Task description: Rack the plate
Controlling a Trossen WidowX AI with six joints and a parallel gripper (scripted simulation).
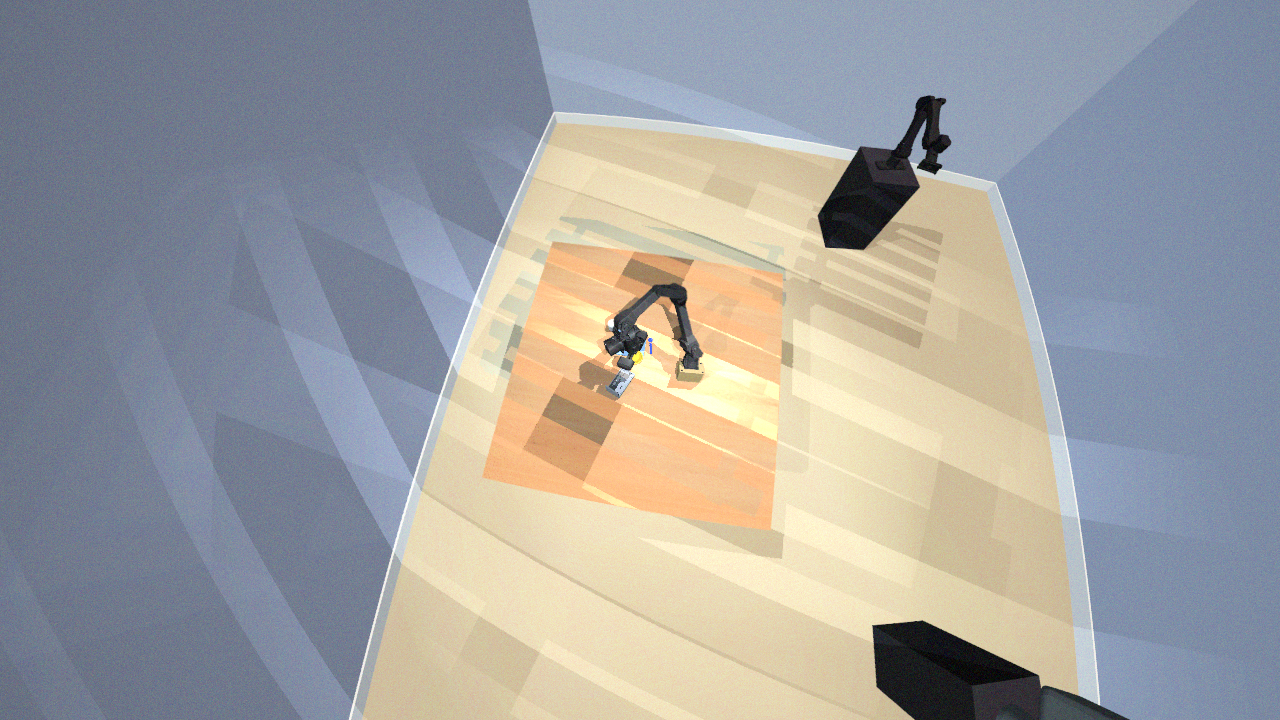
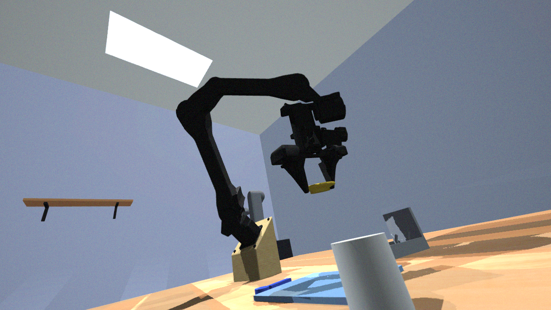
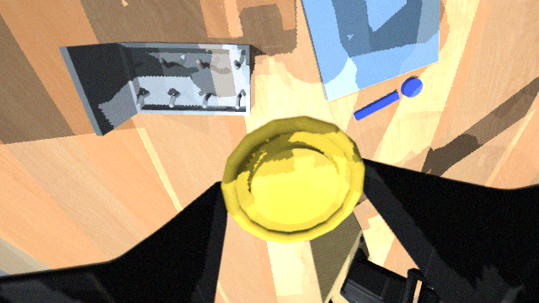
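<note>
Now: gripper tip 70 mm short of the grey dish rack, 70 mm to the right of it and 130 mm above it. Also, from my gripper tip: blue spoon: 70 mm behind, 130 mm to the right, 150 mm below; then yellow plate: 10 mm above.
</note>
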